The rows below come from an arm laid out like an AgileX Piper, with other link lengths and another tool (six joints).
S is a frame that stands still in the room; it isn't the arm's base.
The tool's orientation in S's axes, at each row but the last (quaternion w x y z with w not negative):
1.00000 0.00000 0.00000 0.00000
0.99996 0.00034 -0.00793 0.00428
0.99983 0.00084 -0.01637 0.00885
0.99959 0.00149 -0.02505 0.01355
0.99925 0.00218 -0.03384 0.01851
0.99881 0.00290 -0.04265 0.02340
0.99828 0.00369 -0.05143 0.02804
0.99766 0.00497 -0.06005 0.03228
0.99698 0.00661 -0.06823 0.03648
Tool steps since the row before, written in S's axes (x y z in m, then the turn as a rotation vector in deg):
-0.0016 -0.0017 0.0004 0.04 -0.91 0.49
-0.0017 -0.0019 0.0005 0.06 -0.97 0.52
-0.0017 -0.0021 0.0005 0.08 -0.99 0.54
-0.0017 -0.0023 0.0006 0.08 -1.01 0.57
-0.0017 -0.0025 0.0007 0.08 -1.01 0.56
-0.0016 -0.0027 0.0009 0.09 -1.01 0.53
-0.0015 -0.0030 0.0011 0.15 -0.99 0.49
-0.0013 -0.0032 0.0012 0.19 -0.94 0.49
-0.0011 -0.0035 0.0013 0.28 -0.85 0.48
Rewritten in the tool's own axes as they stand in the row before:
-0.0016 -0.0017 0.0004 0.04 -0.91 0.49
-0.0017 -0.0019 0.0005 0.06 -0.97 0.52
-0.0017 -0.0021 0.0006 0.08 -0.99 0.54
-0.0017 -0.0023 0.0007 0.08 -1.01 0.57
-0.0017 -0.0024 0.0008 0.08 -1.01 0.56
-0.0016 -0.0026 0.0011 0.09 -1.01 0.53
-0.0015 -0.0029 0.0013 0.14 -0.99 0.48
-0.0013 -0.0031 0.0014 0.19 -0.95 0.48
-0.0012 -0.0034 0.0015 0.28 -0.86 0.45

